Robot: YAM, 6 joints.
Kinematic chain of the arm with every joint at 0, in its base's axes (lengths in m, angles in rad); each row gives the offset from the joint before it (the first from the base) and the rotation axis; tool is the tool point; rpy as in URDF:
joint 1: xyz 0 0 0.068 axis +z
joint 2: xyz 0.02 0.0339 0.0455 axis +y
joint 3: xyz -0.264 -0.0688 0 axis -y
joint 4: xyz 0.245 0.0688 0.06 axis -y
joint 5: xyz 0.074 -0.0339 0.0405 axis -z
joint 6: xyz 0.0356 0 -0.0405 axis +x
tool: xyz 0 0 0 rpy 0 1.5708 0
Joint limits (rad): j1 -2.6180..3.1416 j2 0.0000..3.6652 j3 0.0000..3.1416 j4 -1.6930..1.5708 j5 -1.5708..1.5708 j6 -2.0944..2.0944
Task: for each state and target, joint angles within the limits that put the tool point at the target. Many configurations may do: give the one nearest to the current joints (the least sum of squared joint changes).
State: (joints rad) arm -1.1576 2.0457 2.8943 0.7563 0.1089 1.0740
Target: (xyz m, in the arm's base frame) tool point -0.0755 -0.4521 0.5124
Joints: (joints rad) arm -1.7220 2.4894 2.7926 1.1519 0.1846 1.0740
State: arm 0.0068 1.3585 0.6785 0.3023 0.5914 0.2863
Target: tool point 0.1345 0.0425 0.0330
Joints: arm 0.4207 1.6502 0.1457 0.1539 0.4704 0.2863
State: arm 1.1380 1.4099 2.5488 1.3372 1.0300 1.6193
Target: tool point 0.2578 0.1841 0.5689
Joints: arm 0.7222 1.8733 2.1054 1.4301 1.1360 1.6193
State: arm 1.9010 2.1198 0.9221 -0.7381 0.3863 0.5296
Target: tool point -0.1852 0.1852 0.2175
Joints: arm 2.4020 1.4787 1.0264 -0.9378 0.3436 0.5296
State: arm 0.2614 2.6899 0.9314 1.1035 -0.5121 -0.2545
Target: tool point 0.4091 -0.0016 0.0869
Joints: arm -0.0464 2.2457 0.9271 1.2190 -0.5099 -0.2545
